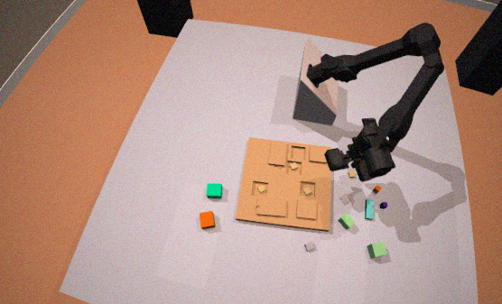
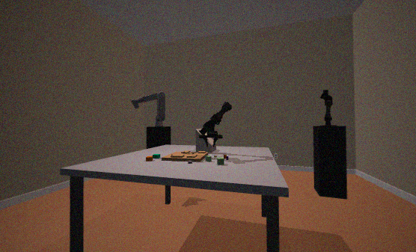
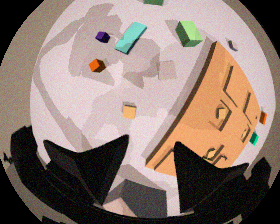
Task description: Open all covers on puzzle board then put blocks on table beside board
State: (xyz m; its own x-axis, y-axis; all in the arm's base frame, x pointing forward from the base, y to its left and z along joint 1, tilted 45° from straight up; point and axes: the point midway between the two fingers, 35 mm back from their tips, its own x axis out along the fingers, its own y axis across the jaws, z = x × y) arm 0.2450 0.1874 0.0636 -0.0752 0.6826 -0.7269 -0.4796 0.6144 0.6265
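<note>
Right now the tan puzzle board is 16 cm to the right of my gripper tip, 7 cm ahead of it and 6 cm below it. From my gripper tip the other things lie so: teal bar (11 cm to the left, 10 cm ahead, 7 cm below); then tiny orange cube (13 cm to the left, 7 cm below, 2 cm ahead); then tiny purple cube (16 cm to the left, 7 cm below, 7 cm ahead).
</note>
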